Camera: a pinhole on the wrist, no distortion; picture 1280 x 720 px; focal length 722.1 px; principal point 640.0 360.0 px. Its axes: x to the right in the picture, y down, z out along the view. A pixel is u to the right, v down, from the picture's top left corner.
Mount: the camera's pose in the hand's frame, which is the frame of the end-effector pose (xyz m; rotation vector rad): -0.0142 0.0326 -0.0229 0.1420 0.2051 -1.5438
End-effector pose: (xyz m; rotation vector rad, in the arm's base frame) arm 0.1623 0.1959 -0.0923 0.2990 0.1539 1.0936
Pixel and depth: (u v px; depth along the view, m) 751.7 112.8 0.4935
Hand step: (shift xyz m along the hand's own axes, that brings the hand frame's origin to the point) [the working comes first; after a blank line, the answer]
In the camera's frame: 0.0763 -0.1689 0.4935

-0.1610 -0.1542 0.4477
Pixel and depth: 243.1 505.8 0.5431
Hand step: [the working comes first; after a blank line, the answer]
In the camera's frame: -0.2985 0.1097 0.5431

0.1137 0.2073 0.5681
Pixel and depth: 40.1 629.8 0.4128
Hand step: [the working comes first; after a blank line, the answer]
In the camera's frame: -0.3429 0.1542 0.4128

0.1521 0.2802 0.4491
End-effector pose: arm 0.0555 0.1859 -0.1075 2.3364 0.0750 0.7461
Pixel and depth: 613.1 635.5 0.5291
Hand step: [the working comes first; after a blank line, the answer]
In the camera's frame: -0.0197 0.2019 0.5291

0.2095 -0.0594 0.4895
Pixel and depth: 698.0 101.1 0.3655
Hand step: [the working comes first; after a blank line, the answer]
In the camera's frame: 0.0294 -0.1310 0.3655

-0.1293 -0.0794 0.3319
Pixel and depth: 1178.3 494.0 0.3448
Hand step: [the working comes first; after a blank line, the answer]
In the camera's frame: 0.2570 0.0640 0.3448

0.0681 -0.2922 0.2542
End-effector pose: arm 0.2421 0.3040 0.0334 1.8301 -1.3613 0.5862
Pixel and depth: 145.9 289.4 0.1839
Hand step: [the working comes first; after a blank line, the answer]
In the camera's frame: -0.1258 -0.0180 0.1839

-0.0263 0.1146 0.1847
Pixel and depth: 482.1 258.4 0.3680
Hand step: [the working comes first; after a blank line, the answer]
In the camera's frame: -0.0805 -0.0518 0.3680

-0.0516 0.0291 0.3555
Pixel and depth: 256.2 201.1 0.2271
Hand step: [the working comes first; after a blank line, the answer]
In the camera's frame: -0.1207 -0.0500 0.2271

-0.0564 0.0993 0.2269
